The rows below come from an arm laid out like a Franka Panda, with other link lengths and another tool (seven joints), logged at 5 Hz.
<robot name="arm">
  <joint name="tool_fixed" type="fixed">
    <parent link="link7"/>
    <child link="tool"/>
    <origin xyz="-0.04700 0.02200 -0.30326" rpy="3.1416 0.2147 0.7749"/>
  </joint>
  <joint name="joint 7" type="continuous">
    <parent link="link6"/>
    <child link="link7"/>
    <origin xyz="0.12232 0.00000 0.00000"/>
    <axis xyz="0 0 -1"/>
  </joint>
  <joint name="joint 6" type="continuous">
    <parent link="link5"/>
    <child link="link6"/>
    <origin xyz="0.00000 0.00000 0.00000"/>
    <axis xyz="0 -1 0"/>
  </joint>
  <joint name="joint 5" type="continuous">
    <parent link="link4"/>
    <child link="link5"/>
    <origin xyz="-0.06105 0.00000 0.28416"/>
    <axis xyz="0 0 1"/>
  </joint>
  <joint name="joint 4" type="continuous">
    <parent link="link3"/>
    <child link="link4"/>
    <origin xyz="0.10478 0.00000 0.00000"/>
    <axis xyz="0 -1 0"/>
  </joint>
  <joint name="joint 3" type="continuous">
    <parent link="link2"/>
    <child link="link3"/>
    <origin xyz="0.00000 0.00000 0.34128"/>
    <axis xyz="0 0 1"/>
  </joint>
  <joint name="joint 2" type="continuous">
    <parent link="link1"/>
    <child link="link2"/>
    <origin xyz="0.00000 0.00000 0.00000"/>
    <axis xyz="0 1 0"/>
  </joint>
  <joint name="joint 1" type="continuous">
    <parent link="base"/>
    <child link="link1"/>
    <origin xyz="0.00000 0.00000 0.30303"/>
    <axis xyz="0 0 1"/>
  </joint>
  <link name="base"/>
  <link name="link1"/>
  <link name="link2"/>
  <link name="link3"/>
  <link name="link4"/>
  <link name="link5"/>
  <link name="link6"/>
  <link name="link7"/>
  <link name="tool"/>
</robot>
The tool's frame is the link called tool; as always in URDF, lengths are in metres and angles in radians. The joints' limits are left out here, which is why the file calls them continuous.
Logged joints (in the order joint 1, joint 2, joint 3, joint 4, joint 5, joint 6, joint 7), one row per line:
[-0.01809 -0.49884 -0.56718 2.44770 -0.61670 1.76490 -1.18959]
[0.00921 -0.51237 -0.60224 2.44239 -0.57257 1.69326 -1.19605]
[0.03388 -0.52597 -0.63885 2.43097 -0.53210 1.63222 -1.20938]
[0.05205 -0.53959 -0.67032 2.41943 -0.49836 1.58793 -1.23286]
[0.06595 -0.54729 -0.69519 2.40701 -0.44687 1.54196 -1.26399]
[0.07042 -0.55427 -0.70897 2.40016 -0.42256 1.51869 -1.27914]
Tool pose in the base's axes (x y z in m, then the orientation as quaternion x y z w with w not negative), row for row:
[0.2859 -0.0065 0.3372 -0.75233 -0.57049 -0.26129 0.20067]
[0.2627 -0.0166 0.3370 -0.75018 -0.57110 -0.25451 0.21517]
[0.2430 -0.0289 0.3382 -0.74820 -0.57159 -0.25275 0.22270]
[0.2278 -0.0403 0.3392 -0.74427 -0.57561 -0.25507 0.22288]
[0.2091 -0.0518 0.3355 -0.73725 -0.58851 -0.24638 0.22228]
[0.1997 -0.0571 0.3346 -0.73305 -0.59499 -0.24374 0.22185]
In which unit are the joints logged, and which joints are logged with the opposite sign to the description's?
The joints are logged in radians. Opposite sign: joint 1, joint 4, joint 5.
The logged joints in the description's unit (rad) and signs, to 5 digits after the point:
[0.01809 -0.49884 -0.56718 -2.44770 0.61670 1.76490 -1.18959]
[-0.00921 -0.51237 -0.60224 -2.44239 0.57257 1.69326 -1.19605]
[-0.03388 -0.52597 -0.63885 -2.43097 0.53210 1.63222 -1.20938]
[-0.05205 -0.53959 -0.67032 -2.41943 0.49836 1.58793 -1.23286]
[-0.06595 -0.54729 -0.69519 -2.40701 0.44687 1.54196 -1.26399]
[-0.07042 -0.55427 -0.70897 -2.40016 0.42256 1.51869 -1.27914]

